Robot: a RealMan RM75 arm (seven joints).
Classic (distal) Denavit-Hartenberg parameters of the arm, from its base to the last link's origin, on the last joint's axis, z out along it. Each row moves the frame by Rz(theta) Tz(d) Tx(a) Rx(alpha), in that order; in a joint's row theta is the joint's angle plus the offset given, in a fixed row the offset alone. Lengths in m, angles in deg.
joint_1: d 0.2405  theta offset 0  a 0  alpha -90
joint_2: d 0  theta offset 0  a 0  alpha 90
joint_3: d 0.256  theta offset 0  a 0  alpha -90
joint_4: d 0  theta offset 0  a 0  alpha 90
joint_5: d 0.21  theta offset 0  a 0  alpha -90
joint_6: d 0  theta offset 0  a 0  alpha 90
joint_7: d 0.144  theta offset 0  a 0  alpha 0
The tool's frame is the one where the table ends.
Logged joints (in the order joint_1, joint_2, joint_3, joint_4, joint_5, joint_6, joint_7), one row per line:
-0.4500, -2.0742, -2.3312, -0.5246, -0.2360, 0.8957, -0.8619
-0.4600, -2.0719, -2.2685, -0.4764, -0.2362, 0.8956, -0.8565
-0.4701, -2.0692, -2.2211, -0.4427, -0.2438, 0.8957, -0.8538
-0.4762, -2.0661, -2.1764, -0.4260, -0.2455, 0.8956, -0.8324
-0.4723, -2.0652, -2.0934, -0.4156, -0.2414, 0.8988, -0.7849
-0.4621, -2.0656, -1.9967, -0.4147, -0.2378, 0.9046, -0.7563
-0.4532, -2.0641, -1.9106, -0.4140, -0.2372, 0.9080, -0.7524
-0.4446, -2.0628, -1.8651, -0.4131, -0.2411, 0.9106, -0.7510
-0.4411, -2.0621, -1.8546, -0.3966, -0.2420, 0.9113, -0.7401
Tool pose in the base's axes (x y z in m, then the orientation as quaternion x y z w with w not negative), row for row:
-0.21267, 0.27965, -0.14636, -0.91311, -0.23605, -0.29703, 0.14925
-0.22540, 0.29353, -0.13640, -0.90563, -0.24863, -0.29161, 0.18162
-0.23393, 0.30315, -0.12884, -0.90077, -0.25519, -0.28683, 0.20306
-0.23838, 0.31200, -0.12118, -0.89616, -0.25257, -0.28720, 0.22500
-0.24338, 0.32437, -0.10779, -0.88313, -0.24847, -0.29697, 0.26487
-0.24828, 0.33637, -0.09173, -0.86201, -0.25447, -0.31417, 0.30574
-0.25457, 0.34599, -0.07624, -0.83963, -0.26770, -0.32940, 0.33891
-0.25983, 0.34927, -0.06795, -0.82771, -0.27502, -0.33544, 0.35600
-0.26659, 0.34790, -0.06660, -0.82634, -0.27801, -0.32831, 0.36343
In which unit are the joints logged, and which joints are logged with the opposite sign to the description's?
The joints are logged in radians. Opposite sign: joint_3, joint_4, joint_5.
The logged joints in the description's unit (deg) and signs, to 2 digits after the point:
-25.78, -118.84, 133.57, 30.06, 13.52, 51.32, -49.38
-26.36, -118.71, 129.98, 27.30, 13.53, 51.31, -49.07
-26.93, -118.56, 127.26, 25.36, 13.97, 51.32, -48.92
-27.28, -118.38, 124.70, 24.41, 14.07, 51.31, -47.69
-27.06, -118.33, 119.94, 23.81, 13.83, 51.50, -44.97
-26.48, -118.35, 114.40, 23.76, 13.62, 51.83, -43.33
-25.97, -118.26, 109.47, 23.72, 13.59, 52.02, -43.11
-25.47, -118.19, 106.86, 23.67, 13.81, 52.17, -43.03
-25.27, -118.15, 106.26, 22.72, 13.87, 52.21, -42.40

